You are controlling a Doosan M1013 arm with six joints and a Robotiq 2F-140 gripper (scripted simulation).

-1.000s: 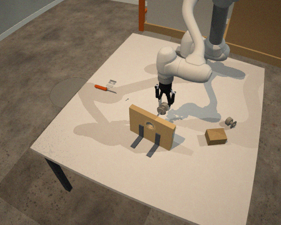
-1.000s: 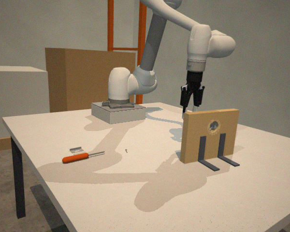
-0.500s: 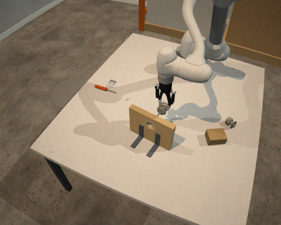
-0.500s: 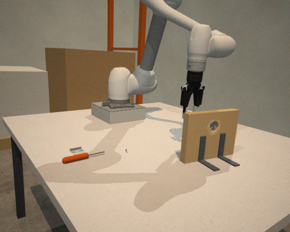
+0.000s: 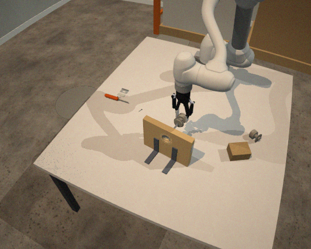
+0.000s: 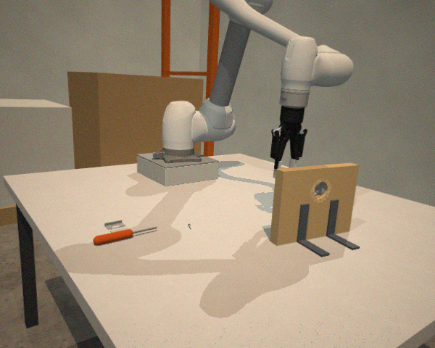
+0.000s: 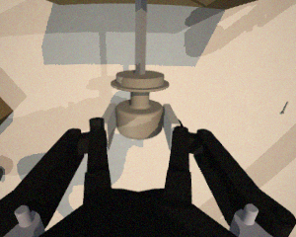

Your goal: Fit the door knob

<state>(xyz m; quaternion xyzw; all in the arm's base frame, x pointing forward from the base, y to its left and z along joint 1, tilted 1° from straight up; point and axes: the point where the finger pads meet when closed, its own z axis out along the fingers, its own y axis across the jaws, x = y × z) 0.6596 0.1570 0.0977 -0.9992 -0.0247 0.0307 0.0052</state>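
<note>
My gripper is now 30 mm short of the door knob and 30 mm above it. Round my hand: tiny screw (330 mm to the right, 180 mm below, 30 mm behind); then wooden panel (160 mm ahead, 50 mm below, 10 mm to the left); then latch socket (160 mm ahead, 30 mm below, 10 mm to the left).
</note>
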